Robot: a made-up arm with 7 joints. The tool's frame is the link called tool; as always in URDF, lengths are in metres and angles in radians. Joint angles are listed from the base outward. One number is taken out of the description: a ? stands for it. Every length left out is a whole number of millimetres.
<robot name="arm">
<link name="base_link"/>
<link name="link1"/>
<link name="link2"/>
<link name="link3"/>
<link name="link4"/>
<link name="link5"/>
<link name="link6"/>
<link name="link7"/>
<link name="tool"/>
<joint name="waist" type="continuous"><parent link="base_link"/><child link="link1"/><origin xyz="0 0.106 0" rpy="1.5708 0 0"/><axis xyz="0 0 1"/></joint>
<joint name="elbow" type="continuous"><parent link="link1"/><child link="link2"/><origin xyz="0 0 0" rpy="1.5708 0 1.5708"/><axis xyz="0 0 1"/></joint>
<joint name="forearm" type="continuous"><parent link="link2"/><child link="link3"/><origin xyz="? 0 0" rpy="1.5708 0 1.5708"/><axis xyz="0 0 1"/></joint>
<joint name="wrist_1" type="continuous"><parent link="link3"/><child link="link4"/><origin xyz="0 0 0" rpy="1.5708 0 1.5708"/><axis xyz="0 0 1"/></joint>
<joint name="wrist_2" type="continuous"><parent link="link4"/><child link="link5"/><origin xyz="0 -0.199 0" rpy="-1.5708 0 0"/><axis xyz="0 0 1"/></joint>
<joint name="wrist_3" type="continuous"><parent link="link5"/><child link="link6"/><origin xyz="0 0 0" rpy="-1.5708 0 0"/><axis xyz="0 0 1"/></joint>
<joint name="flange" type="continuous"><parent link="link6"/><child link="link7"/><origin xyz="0 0 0" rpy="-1.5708 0 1.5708"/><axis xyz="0 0 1"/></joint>
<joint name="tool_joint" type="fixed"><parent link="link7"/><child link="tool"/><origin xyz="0 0 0" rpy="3.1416 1.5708 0"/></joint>
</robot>
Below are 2 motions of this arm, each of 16 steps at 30 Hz.
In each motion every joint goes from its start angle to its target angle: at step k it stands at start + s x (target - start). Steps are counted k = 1, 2, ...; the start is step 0. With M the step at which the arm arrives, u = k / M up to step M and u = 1 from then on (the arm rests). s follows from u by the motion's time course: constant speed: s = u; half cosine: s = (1 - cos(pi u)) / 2; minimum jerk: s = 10 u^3 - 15 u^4 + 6 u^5.
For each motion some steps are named. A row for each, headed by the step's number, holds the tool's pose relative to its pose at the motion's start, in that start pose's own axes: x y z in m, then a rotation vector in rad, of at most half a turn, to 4 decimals.
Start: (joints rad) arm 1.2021 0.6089 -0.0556 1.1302 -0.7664 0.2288 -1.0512
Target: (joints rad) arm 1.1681 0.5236 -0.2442 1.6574 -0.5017 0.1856 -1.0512
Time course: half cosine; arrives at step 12
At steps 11, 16:
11: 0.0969 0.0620 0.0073 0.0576 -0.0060 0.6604
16: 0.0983 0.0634 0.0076 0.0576 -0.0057 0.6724

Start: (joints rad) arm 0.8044 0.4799 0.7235 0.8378 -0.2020 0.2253 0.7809
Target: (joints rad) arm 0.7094 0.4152 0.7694 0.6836 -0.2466 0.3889 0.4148
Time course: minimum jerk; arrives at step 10
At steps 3, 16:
3: -0.0112 -0.0015 -0.0009 0.0542 0.0565 0.0398
16: -0.0690 -0.0127 0.0004 0.3300 0.3834 0.1874

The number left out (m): -0.213
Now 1 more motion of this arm.
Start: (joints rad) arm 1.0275 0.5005 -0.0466 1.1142 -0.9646 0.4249 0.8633
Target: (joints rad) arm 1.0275 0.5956 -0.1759 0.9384 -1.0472 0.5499 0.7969
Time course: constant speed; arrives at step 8
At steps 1, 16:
1: -0.0030 -0.0013 -0.0033 -0.0015 0.0406 -0.0074
16: -0.0294 -0.0099 -0.0235 0.0054 0.3320 -0.0710

